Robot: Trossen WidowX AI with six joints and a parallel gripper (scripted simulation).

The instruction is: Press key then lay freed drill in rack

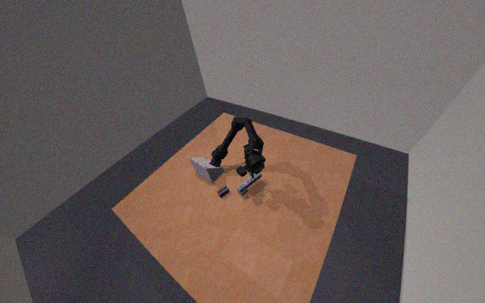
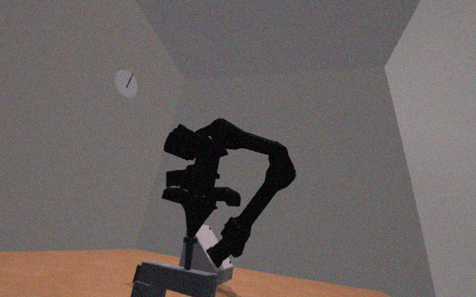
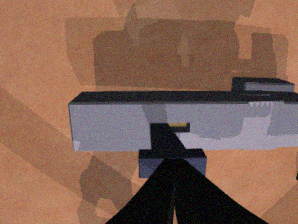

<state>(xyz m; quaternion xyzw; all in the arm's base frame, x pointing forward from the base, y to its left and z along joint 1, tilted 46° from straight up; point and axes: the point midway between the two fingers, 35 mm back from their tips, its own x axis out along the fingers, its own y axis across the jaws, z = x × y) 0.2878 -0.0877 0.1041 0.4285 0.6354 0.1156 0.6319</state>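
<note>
The dark key lies 3 cm below my gripper tip. From my gripper tip the other things lie so: grey holder block (2 cm behind, 3 cm to the right, 9 cm below); dark rack (15 cm behind, 15 cm to the right, 11 cm below); drill (2 cm behind, 4 cm to the right, 8 cm below).
</note>
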